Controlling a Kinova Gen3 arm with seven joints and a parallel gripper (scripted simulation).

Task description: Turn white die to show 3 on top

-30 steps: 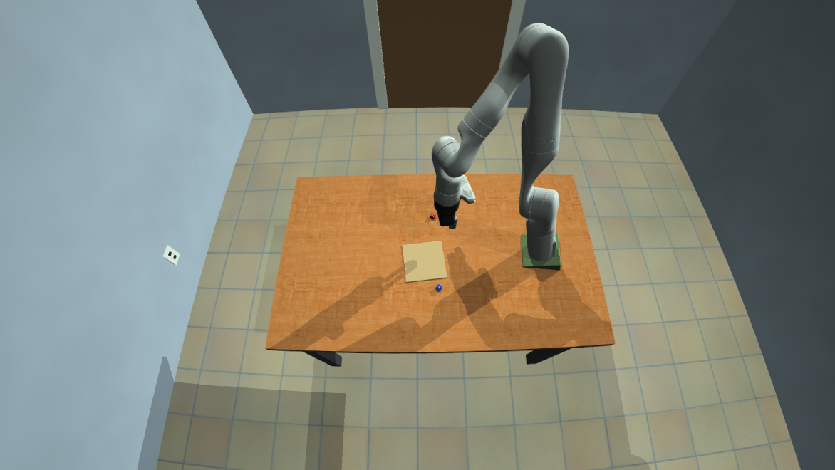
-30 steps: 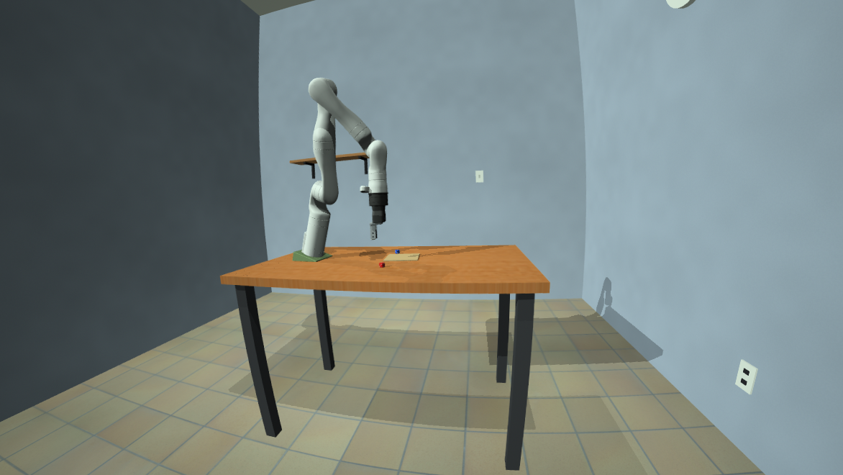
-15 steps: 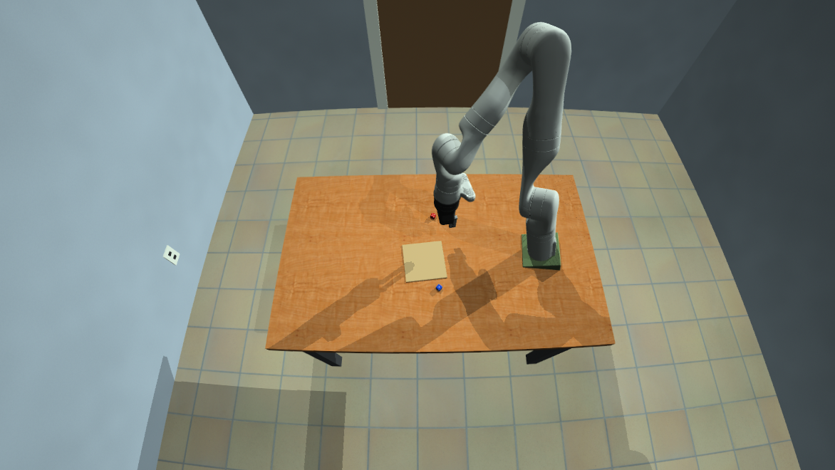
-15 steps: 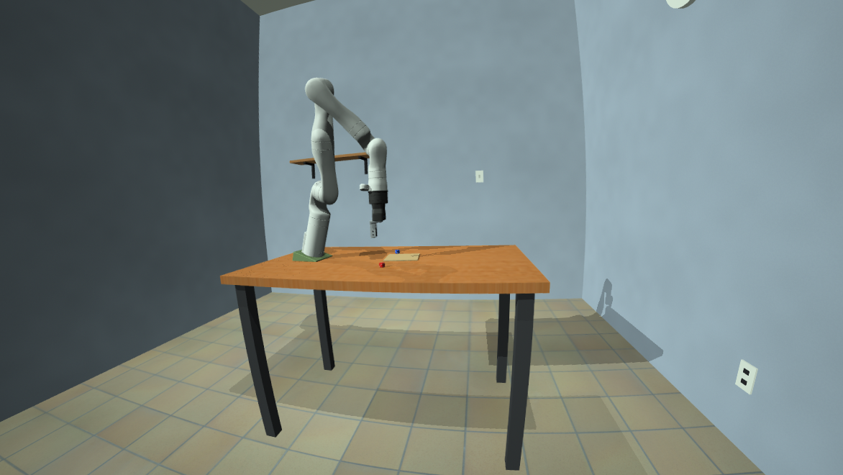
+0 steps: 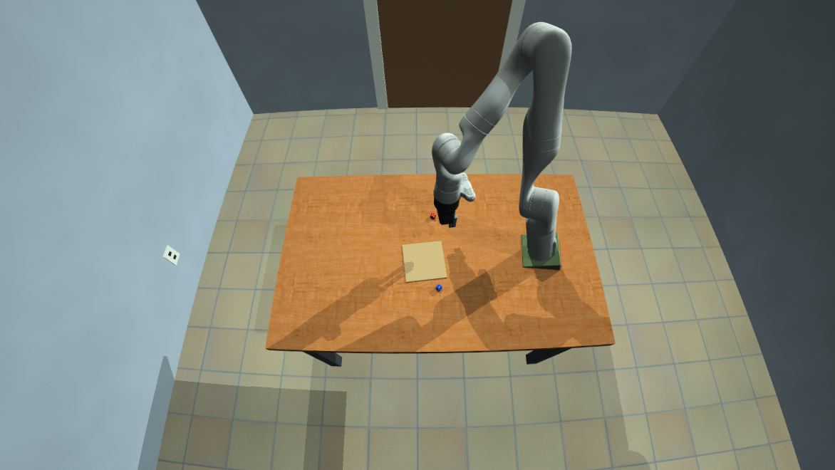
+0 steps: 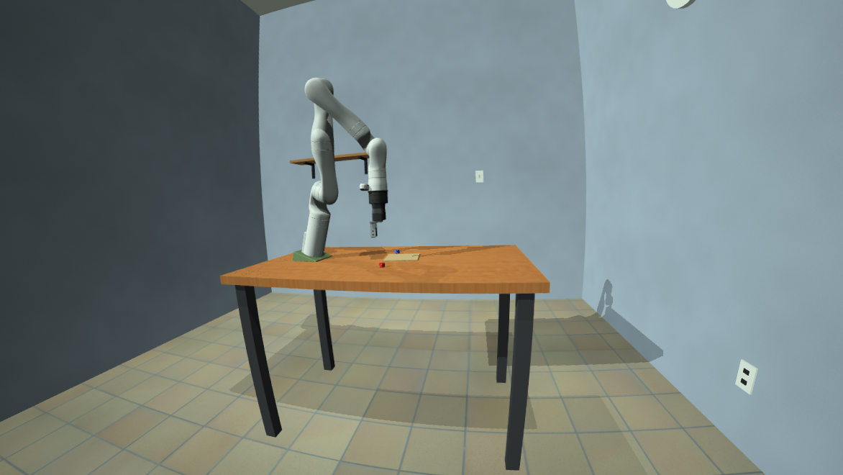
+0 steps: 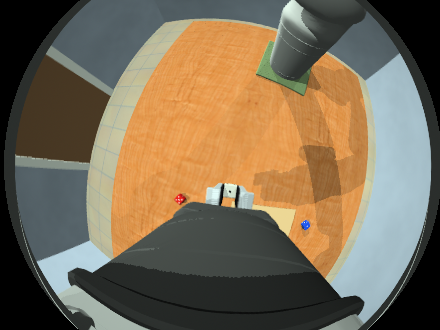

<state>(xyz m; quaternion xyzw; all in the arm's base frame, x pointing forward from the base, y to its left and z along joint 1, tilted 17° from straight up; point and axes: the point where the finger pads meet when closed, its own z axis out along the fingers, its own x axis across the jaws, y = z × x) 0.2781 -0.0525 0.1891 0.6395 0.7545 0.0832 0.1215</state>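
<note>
My gripper is now 1 cm above the white die. The rest, counted from my hand: blue die 19 cm to the left, 11 cm below, 4 cm ahead; red die 11 cm below, 9 cm to the right, 6 cm ahead; tan mat 12 cm below, 9 cm to the left, 9 cm ahead.
</note>
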